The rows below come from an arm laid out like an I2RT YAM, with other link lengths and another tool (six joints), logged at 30 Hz.
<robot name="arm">
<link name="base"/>
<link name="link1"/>
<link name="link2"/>
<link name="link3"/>
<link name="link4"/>
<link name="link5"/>
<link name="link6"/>
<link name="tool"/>
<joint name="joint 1" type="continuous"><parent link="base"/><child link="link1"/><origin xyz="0 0 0.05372"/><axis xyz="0 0 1"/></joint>
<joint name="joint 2" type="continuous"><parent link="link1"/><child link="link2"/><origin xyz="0.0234 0.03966 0.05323"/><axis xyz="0 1 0"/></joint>
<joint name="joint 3" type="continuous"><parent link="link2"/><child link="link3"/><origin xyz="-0.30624 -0.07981 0"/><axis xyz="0 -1 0"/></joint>
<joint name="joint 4" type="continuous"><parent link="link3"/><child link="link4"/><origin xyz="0.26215 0.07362 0.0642"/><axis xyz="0 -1 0"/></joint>
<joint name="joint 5" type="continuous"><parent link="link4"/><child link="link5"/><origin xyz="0.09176 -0.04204 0.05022"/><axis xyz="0 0 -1"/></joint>
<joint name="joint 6" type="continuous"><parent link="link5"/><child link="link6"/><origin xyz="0.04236 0 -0.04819"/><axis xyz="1 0 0"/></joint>
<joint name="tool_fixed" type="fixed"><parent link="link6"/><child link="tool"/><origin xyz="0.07 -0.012 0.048" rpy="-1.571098 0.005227 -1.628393"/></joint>
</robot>
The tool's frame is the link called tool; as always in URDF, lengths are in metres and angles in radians. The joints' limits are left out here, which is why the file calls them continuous.
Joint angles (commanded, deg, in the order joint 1, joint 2, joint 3, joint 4, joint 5, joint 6), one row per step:
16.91 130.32 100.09 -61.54 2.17 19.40
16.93 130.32 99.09 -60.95 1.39 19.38
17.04 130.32 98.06 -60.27 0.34 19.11
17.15 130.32 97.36 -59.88 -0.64 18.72
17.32 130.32 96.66 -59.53 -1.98 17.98
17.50 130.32 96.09 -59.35 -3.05 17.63
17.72 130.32 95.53 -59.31 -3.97 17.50
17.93 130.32 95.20 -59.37 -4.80 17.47
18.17 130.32 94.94 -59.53 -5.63 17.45
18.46 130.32 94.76 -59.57 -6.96 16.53
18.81 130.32 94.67 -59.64 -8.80 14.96
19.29 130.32 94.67 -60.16 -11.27 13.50
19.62 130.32 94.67 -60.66 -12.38 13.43
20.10 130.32 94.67 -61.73 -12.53 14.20
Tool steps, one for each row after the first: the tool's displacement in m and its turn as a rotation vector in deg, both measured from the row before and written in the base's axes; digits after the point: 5 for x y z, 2 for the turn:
-0.00321 0.00081 -0.00518 0.63 0.62 0.01
-0.00341 0.00234 -0.00536 0.91 0.65 0.34
-0.00280 0.00247 -0.00377 0.86 0.59 0.45
-0.00326 0.00390 -0.00387 1.22 0.73 0.84
-0.00320 0.00315 -0.00313 0.93 0.68 0.47
-0.00372 0.00287 -0.00304 0.73 0.77 0.29
-0.00288 0.00277 -0.00189 0.67 0.62 0.18
-0.00296 0.00299 -0.00156 0.66 0.65 0.19
-0.00243 0.00537 -0.00115 1.30 0.55 1.08
-0.00250 0.00748 -0.00065 1.89 0.58 1.73
-0.00447 0.00925 -0.00025 2.37 1.10 1.67
-0.00337 0.00425 -0.00019 0.89 0.83 0.28
-0.00526 0.00220 -0.00047 -0.36 1.18 -0.28

